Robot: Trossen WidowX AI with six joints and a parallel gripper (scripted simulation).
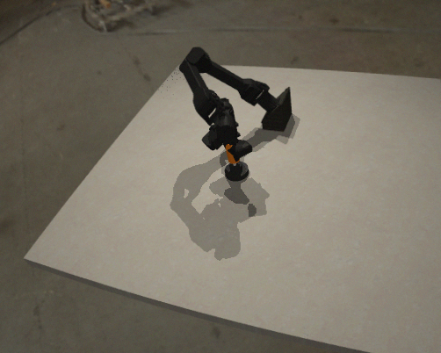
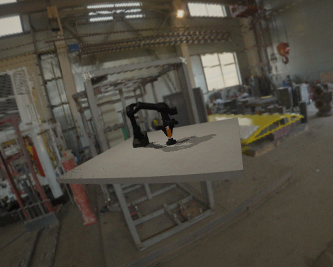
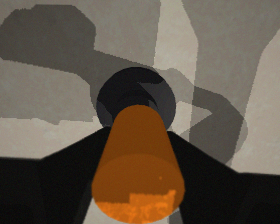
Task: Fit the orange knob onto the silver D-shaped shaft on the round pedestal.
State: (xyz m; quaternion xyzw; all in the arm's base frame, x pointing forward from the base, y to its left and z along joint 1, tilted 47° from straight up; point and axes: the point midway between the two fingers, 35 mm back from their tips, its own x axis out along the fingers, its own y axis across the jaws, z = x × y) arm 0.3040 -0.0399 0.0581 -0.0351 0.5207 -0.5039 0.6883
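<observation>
Now: gripper tip 30 mm below the orange knob. Round my gripper tip: round pedestal (40 mm below).
</observation>
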